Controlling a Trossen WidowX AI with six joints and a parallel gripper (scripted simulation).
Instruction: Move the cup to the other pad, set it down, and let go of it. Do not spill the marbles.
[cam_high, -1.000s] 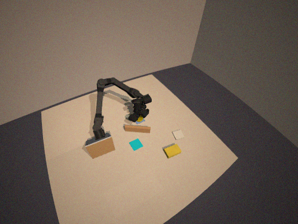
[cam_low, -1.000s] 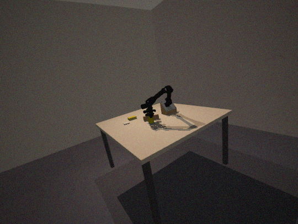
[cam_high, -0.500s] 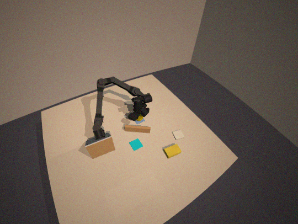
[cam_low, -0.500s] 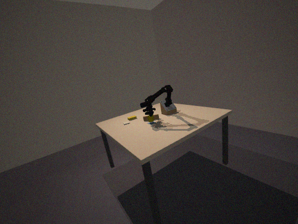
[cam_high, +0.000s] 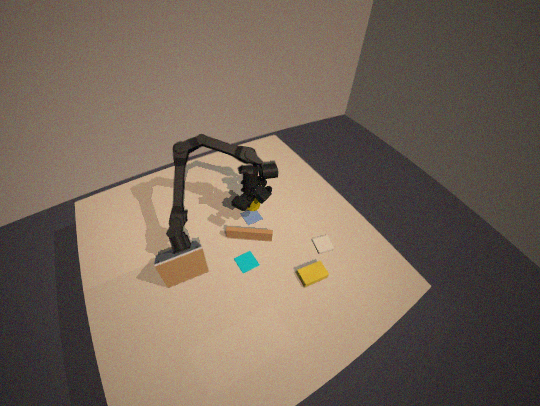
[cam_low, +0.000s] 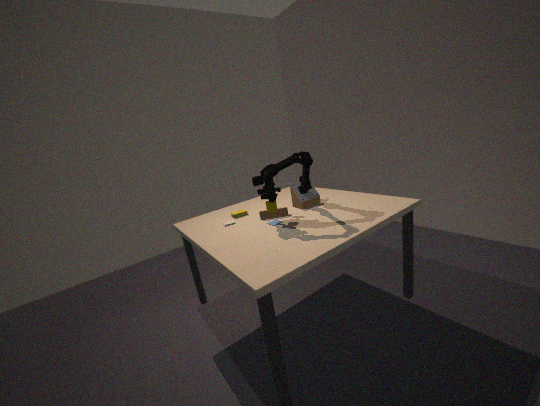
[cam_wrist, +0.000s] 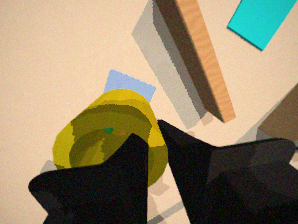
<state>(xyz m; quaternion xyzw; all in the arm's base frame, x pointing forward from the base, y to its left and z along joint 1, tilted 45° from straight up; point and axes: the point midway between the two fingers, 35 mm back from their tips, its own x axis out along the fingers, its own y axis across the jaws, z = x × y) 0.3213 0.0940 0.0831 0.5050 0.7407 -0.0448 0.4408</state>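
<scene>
Right now my gripper tip is 9 cm past the cyan pad, 19 cm to the left of it and 12 cm above it. Round my gripper tip: yellow cup (2 cm ahead, 2 cm to the left); wooden bar (3 cm behind, 8 cm to the right, 9 cm below); light blue pad (2 cm ahead, 3 cm to the left, 12 cm below).
</scene>
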